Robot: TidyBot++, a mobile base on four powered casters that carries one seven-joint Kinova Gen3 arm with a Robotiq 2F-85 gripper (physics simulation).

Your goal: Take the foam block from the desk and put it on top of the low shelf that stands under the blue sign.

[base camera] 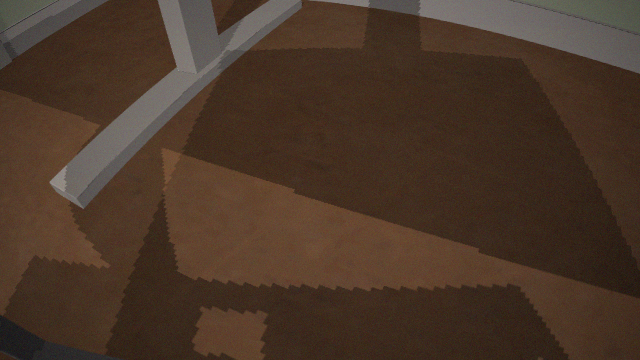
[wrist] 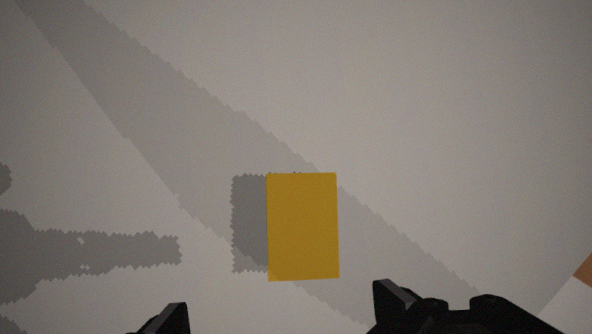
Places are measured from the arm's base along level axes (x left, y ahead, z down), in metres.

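Pixels of known places: gripper, fingertip midpoint: (wrist: 282, 313).
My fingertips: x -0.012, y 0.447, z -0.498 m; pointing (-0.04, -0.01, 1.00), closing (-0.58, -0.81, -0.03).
Observation:
Ahead of a thing's pixels: the offset from my fingertips to its top centre. "spot": to the spot under its first point. Level surfaces: height alone.
The foam block @(dx -0.039, dy -0.006, dz +0.129 m) (wrist: 303, 226) is a yellow rectangular block that lies on the pale grey desk top @(dz +0.174 m) (wrist: 425, 125) in the wrist view, a little below and right of the middle. My gripper (wrist: 282, 313) is open, with its two black fingertips wide apart at the bottom of the wrist view. The block is apart from both fingers and shows beyond them, between them from side to side and nearer the right finger. The low shelf and the blue sign do not show in either view.
In the base camera view a light grey desk leg @(spot: dx +0.282, dy +0.210, dz +0.794 m) (base camera: 187, 37) stands on a long foot bar (base camera: 135, 122) on the brown floor @(dz +0.894 m) (base camera: 310, 230). A pale baseboard (base camera: 500, 22) runs along the back. A desk edge and brown floor (wrist: 585, 272) show at the wrist view's right.

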